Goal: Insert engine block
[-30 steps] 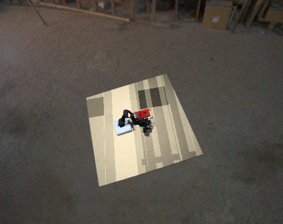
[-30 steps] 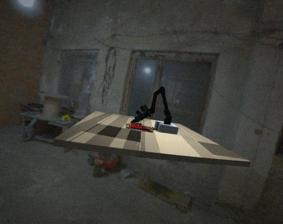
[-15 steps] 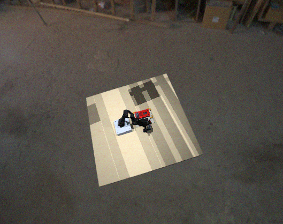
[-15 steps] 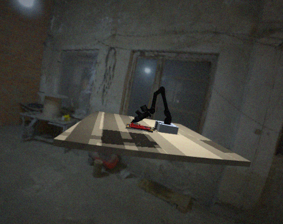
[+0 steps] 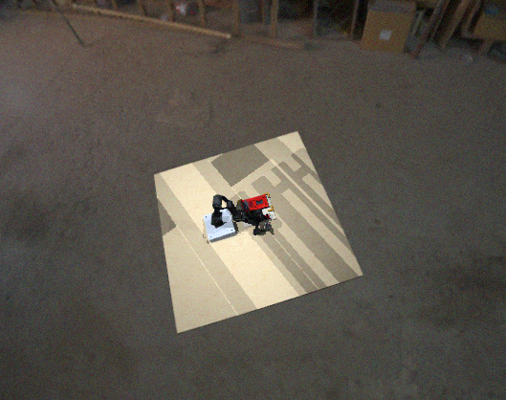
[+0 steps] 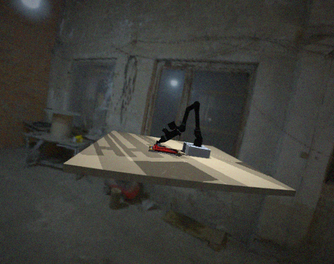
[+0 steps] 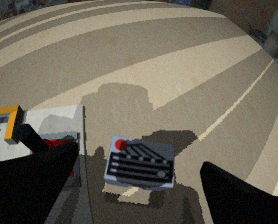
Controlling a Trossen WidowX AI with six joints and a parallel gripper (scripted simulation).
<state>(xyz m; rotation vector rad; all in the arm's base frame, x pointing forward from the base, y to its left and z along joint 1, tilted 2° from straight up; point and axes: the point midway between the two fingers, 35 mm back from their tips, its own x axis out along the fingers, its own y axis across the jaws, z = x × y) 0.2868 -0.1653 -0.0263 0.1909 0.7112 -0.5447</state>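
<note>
The engine block lies 30 mm below my gripper tip.
</note>
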